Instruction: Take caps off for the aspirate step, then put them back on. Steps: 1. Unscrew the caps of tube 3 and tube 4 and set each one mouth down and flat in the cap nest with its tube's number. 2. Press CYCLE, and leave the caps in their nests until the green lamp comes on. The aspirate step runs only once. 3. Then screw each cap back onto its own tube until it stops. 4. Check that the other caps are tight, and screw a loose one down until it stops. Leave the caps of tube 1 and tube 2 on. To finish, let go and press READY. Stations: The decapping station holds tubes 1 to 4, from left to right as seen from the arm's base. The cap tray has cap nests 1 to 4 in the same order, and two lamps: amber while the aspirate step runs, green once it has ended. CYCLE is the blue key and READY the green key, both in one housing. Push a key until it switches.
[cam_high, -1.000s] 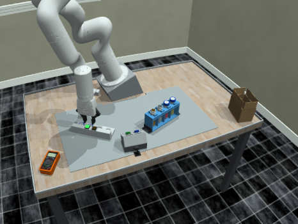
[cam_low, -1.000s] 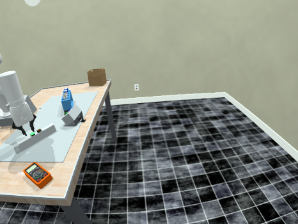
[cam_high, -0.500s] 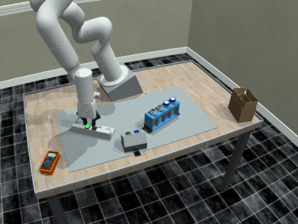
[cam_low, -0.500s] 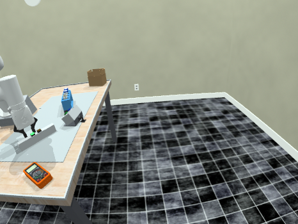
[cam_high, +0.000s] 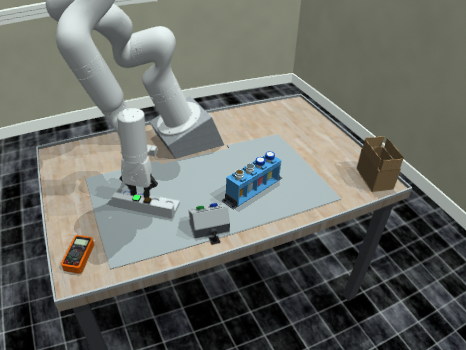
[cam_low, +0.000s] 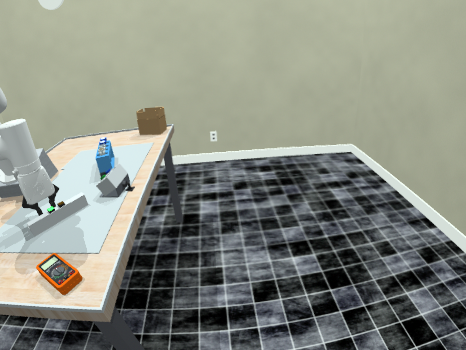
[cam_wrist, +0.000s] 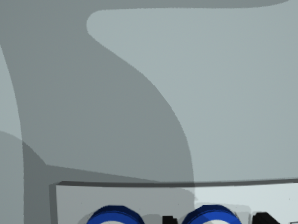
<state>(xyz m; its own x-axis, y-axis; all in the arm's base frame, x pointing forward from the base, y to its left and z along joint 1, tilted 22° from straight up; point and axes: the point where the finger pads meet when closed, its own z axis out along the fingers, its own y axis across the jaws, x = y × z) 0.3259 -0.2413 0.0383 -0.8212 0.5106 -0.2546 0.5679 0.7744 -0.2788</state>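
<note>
My hand is 30 mm past the blue-and-white cap, 40 mm to the left of it and 20 mm above it. Round my hand: green key (170 mm ahead, 170 mm to the left, 30 mm above); blue key (170 mm ahead, 210 mm to the left, 30 mm above); key housing (190 mm ahead, 190 mm to the left, 20 mm above).
</note>
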